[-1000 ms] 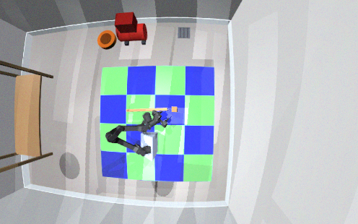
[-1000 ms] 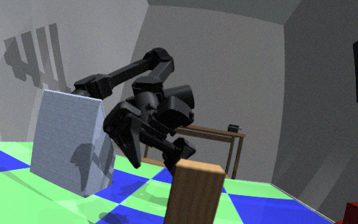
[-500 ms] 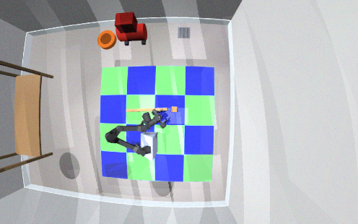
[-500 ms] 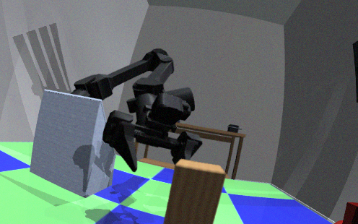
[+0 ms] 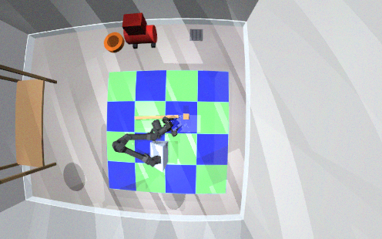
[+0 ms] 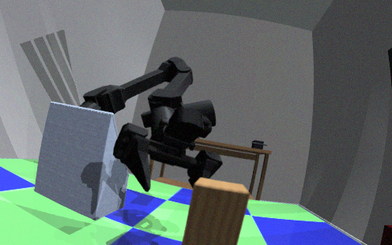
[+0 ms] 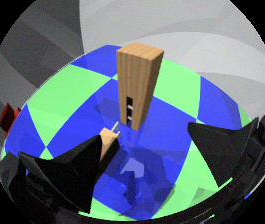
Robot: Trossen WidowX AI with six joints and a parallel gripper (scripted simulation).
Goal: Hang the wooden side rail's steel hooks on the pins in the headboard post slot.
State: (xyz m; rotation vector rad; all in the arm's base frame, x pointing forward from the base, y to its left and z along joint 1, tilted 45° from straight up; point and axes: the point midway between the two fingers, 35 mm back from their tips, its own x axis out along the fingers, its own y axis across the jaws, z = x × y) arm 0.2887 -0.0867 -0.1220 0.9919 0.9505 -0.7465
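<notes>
Right now the headboard post is 90 mm to the right of my gripper tip, 50 mm below it and 40 mm ahead of it.
</notes>
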